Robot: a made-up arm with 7 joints.
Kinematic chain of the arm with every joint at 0, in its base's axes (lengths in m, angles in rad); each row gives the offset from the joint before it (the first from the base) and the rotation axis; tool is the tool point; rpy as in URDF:
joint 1: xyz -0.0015 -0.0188 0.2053 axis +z
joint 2: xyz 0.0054 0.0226 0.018 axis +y
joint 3: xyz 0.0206 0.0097 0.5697 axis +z
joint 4: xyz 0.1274 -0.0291 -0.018 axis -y
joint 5: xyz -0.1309 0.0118 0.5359 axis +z
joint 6: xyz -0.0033 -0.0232 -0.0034 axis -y
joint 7: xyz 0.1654 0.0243 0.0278 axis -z
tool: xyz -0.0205 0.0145 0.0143 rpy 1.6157 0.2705 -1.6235
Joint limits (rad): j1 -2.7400..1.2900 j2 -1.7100..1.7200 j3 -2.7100..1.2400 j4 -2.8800..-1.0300 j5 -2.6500..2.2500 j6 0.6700..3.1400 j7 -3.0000..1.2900
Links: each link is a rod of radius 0.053 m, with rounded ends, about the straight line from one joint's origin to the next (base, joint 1, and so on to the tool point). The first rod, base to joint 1, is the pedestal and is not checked.
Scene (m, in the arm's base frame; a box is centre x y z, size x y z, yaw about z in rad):
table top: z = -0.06
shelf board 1: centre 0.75 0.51 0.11 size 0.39 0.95 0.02 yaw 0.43
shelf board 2: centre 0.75 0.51 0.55 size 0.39 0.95 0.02 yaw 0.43
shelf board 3: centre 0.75 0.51 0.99 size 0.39 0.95 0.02 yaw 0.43
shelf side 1: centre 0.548 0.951 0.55 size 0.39 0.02 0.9 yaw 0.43
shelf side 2: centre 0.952 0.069 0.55 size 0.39 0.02 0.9 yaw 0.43
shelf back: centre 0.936 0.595 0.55 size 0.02 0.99 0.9 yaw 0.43
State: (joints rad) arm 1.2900 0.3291 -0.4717 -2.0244 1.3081 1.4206 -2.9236
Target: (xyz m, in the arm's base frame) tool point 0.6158 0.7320 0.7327
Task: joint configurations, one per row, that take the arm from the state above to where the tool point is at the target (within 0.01 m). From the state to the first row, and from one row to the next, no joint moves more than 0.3 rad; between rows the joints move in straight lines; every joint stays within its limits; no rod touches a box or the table.
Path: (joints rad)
1: 1.2900 0.1019 -0.3640 -2.2948 1.3108 1.3543 -2.9045
2: 1.2900 -0.1254 -0.2564 -2.5652 1.3136 1.2880 -2.8855
3: 1.2900 -0.2360 -0.2161 -2.3566 1.3044 1.2984 -2.8958
4: 1.2900 -0.3466 -0.1758 -2.1480 1.2953 1.3088 -2.9060
5: 1.2873 -0.1583 -0.2687 -1.9476 1.2922 1.3559 -2.9214
6: 1.2845 0.0299 -0.3616 -1.7472 1.2891 1.4031 -2.9368
7: 1.2818 0.2181 -0.4546 -1.5468 1.2860 1.4502 -2.9521

